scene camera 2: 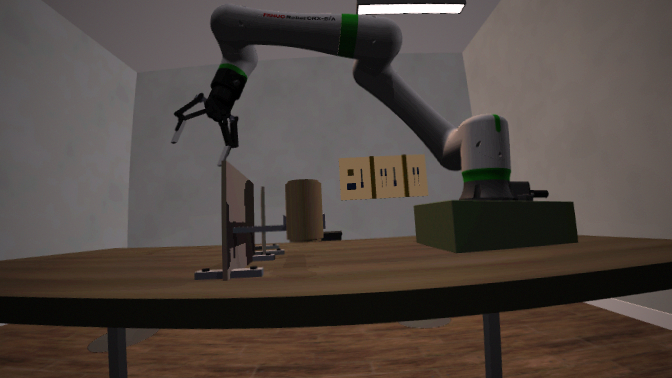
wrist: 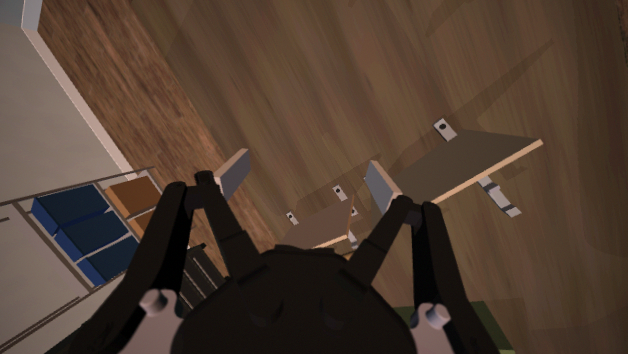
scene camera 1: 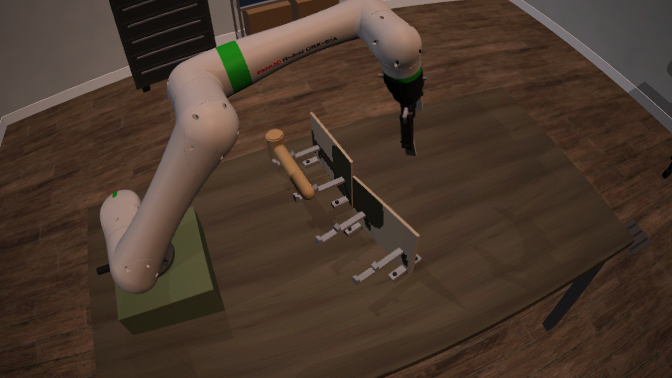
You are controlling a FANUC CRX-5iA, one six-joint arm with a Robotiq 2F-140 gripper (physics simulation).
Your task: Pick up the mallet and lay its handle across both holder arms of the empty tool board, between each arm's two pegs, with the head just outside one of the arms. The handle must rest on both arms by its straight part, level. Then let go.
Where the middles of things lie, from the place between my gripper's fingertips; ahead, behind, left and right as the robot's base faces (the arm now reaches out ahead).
The wooden mallet [scene camera 2: 304, 217] lies 33 cm behind my hand, 19 cm below it and 16 cm to the left of it.
